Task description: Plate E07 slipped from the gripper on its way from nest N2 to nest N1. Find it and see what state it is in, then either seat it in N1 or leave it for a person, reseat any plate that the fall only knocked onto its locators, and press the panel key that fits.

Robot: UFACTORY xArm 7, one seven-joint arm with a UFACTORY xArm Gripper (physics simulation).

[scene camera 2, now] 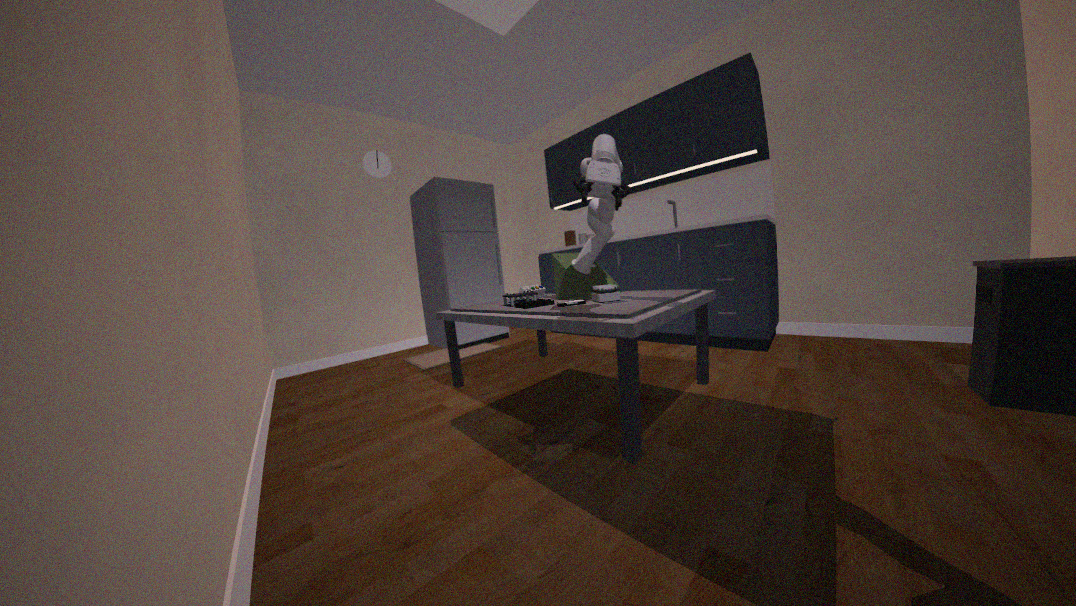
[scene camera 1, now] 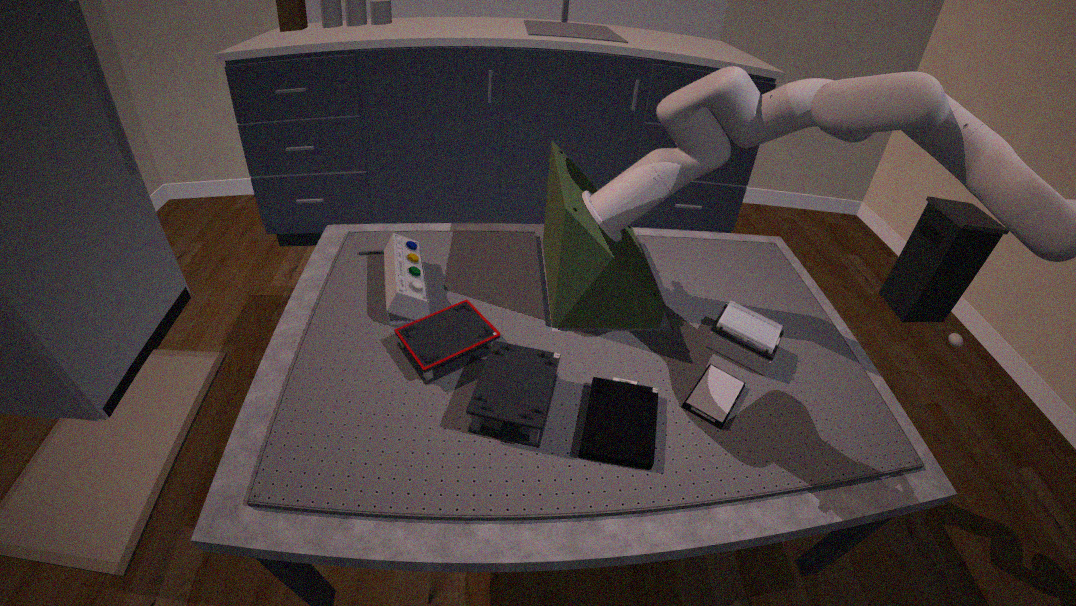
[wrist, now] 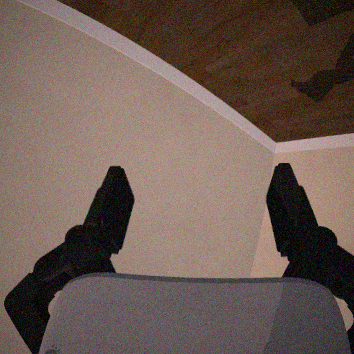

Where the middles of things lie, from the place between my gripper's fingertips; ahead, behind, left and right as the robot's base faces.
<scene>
Right now the white card (scene camera 1: 737,318) is 420 mm behind my hand, 400 mm to the right of it and 260 mm below it. From my hand the other things lie so: shaker unit (scene camera 1: 718,340): 420 mm behind, 400 mm to the right, 300 mm below.
</scene>
